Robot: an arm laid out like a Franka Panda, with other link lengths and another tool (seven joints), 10 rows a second.
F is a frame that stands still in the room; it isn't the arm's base.
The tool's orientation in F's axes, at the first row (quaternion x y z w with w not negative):
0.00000 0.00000 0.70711 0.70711
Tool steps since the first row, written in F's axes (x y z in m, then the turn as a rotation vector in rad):
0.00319 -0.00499 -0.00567 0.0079 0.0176 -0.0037
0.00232 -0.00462 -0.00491 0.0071 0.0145 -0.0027
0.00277 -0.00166 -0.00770 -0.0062 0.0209 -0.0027
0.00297 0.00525 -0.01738 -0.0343 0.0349 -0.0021
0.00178 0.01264 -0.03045 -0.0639 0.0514 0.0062
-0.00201 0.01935 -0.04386 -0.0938 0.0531 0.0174
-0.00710 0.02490 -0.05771 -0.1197 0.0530 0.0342
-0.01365 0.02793 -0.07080 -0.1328 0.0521 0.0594
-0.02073 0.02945 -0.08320 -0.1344 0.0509 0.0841
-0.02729 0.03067 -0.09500 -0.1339 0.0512 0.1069
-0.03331 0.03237 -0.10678 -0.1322 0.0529 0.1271
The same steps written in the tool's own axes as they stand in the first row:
-0.00499 -0.00319 -0.00567 0.0176 -0.0079 -0.0037
-0.00462 -0.00232 -0.00491 0.0145 -0.0071 -0.0027
-0.00166 -0.00277 -0.00770 0.0209 0.0062 -0.0027
0.00525 -0.00297 -0.01738 0.0349 0.0343 -0.0021
0.01264 -0.00178 -0.03045 0.0514 0.0639 0.0062
0.01935 0.00201 -0.04386 0.0531 0.0938 0.0174
0.02490 0.00710 -0.05771 0.0530 0.1197 0.0342
0.02793 0.01365 -0.07080 0.0521 0.1328 0.0594
0.02945 0.02073 -0.08320 0.0509 0.1344 0.0841
0.03067 0.02729 -0.09500 0.0512 0.1339 0.1069
0.03237 0.03331 -0.10678 0.0529 0.1322 0.1271

